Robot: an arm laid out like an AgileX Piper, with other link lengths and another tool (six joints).
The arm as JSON. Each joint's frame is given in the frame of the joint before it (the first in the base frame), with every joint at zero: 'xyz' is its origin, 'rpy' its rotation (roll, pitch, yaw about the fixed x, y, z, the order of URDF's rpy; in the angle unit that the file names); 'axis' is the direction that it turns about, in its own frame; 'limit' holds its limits. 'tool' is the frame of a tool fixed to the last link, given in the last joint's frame.
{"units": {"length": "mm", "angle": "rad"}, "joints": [
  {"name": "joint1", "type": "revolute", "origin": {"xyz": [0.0, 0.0, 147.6], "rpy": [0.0, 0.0, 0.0]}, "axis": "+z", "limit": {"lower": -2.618, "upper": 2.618}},
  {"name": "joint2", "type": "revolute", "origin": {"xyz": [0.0, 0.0, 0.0], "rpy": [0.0, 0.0, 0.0]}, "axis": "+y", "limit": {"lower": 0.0, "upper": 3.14}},
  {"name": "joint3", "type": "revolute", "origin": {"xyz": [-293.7, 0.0, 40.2], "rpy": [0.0, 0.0, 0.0]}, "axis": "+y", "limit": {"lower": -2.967, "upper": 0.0}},
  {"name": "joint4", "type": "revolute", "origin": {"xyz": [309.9, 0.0, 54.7], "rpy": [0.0, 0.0, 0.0]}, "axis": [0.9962, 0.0, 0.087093], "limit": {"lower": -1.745, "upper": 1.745}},
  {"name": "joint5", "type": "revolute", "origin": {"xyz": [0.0, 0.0, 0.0], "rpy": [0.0, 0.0, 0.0]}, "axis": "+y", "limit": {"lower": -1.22, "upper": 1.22}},
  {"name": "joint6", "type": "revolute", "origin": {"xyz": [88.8, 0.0, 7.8], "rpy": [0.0, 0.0, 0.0]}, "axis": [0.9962, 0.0, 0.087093], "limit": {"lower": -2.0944, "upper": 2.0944}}
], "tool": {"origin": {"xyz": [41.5, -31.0, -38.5], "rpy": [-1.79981, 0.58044, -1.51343]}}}
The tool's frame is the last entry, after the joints.
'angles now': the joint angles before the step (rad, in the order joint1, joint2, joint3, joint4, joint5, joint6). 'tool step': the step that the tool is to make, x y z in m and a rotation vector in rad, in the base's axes. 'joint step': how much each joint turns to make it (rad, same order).
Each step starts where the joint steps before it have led.
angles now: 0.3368 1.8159 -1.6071 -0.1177 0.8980 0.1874
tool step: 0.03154 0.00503 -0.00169 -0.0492 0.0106 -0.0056
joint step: 0.0000 0.1305 -0.1748 -0.0422 0.0712 0.0000
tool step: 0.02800 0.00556 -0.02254 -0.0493 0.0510 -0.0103
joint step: 0.0000 0.1501 -0.1563 -0.0289 0.0717 0.0000
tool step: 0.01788 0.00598 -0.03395 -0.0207 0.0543 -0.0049
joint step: 0.0000 0.1193 -0.0874 -0.0012 0.0266 0.0000
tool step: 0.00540 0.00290 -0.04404 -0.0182 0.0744 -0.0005
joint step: 0.0000 0.0859 -0.0067 0.0074 -0.0030 0.0000
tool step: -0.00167 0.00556 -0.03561 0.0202 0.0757 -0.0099
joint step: 0.0000 0.0628 -0.0001 0.0452 0.0020 0.0000
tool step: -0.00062 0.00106 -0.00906 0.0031 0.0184 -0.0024
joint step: 0.0000 0.0162 0.0000 0.0093 0.0001 0.0001
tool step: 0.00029 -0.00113 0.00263 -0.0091 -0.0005 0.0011
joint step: 0.0000 -0.0009 -0.0056 -0.0087 0.0091 0.0000
